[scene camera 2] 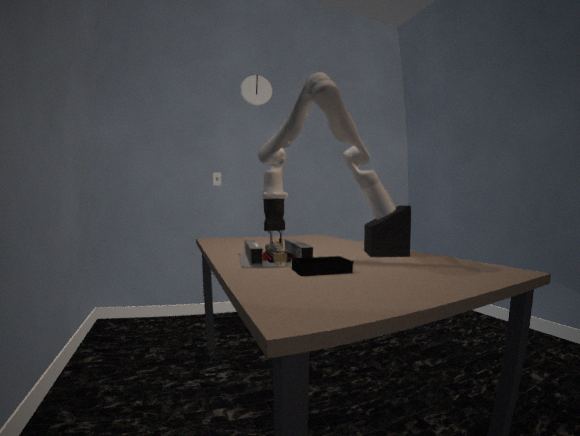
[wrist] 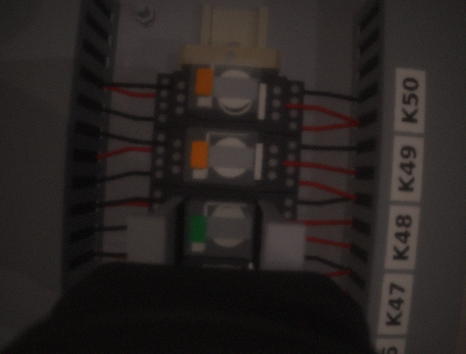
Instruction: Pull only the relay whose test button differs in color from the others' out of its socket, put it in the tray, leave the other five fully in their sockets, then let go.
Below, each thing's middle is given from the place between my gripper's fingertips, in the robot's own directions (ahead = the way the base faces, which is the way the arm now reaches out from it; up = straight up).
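Grey backplate (wrist: pixel 317 49): 50 mm below my hand, 40 mm to the right of it, 10 mm behind it.
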